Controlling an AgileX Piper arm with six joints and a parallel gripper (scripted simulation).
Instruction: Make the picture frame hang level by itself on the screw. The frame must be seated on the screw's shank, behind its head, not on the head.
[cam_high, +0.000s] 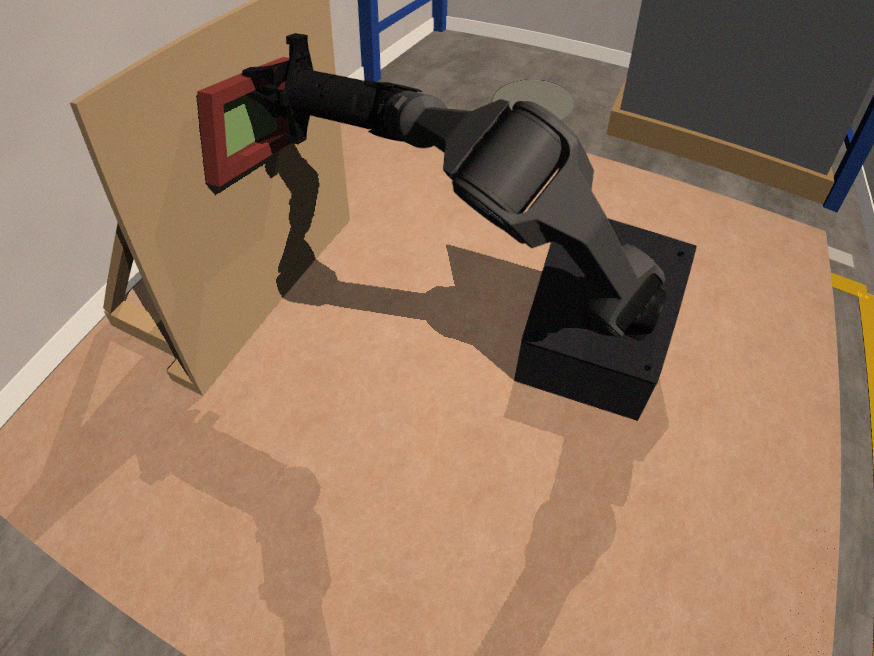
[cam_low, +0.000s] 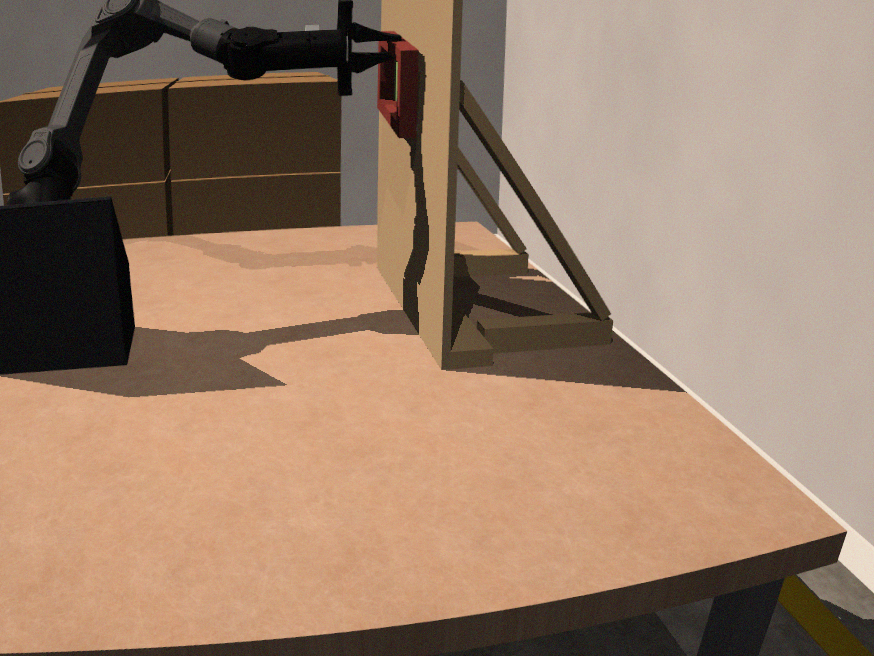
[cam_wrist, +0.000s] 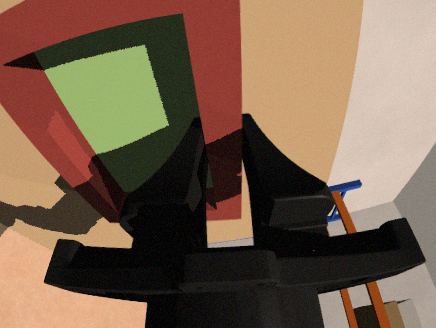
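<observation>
The picture frame lies 10 mm ahead of my hand, 10 mm to the left of it and 50 mm below it. From my hand the other things lie so: tan board: 30 mm ahead, 10 mm to the left, 160 mm below.
</observation>
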